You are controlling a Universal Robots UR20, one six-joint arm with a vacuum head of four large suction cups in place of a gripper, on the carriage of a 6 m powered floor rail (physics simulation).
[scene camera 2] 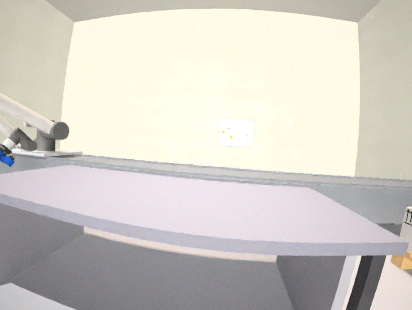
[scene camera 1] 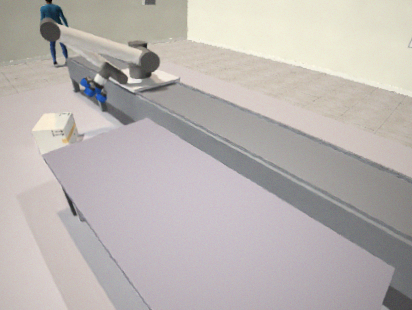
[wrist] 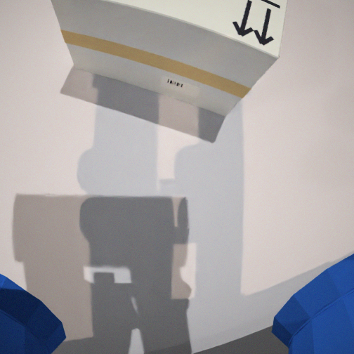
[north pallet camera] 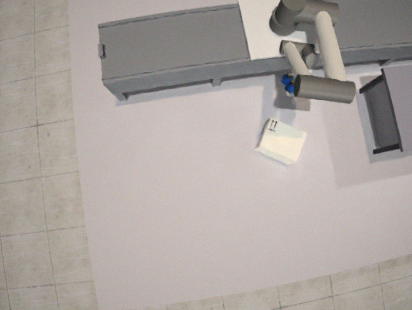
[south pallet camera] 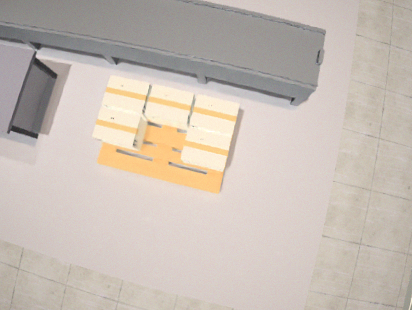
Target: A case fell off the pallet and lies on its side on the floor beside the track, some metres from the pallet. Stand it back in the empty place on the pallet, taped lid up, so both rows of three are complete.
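Where they show: arm's base, link origin: (scene camera 2: pixel 44 150) (scene camera 1: pixel 140 75) (north pallet camera: pixel 282 24).
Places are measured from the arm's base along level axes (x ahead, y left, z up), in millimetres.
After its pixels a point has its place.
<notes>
The fallen case (scene camera 1: pixel 52 131) {x 1061, y 58, z -315 mm} (north pallet camera: pixel 284 141) {x 1016, y -116, z -290 mm} (wrist: pixel 165 50) lies on its side on the floor near the track. In the wrist view its taped lid side faces the cups, with arrows on the upper face pointing toward that side. My gripper (scene camera 1: pixel 94 90) {x 598, y 39, z -46 mm} (scene camera 2: pixel 6 156) (north pallet camera: pixel 288 83), with blue cups, is open and empty. It is tilted between the track and the case, apart from both case and floor. In the south pallet view the orange pallet (south pallet camera: pixel 160 176) {x 1322, y 4087, z -427 mm} bears a full row of three cases along the track side, and two cases (south pallet camera: pixel 117 127) {x 1008, y 3665, z -133 mm} (south pallet camera: pixel 206 150) {x 1021, y 4458, z -133 mm} with a gap between them.
The grey track (scene camera 1: pixel 260 125) (north pallet camera: pixel 170 50) (south pallet camera: pixel 200 45) carries the arm on a white carriage (scene camera 1: pixel 165 79) {x -136, y 290, z 0 mm} (north pallet camera: pixel 260 42) {x 158, y -236, z 0 mm}. A long table (scene camera 1: pixel 200 200) {x 819, y 1866, z -40 mm} (scene camera 2: pixel 200 210) {x 1101, y 2052, z -40 mm} (south pallet camera: pixel 15 90) {x 908, y 2648, z -41 mm} stands beside the track, between case and pallet. A person (scene camera 1: pixel 53 17) in blue stands beyond the track's far end.
</notes>
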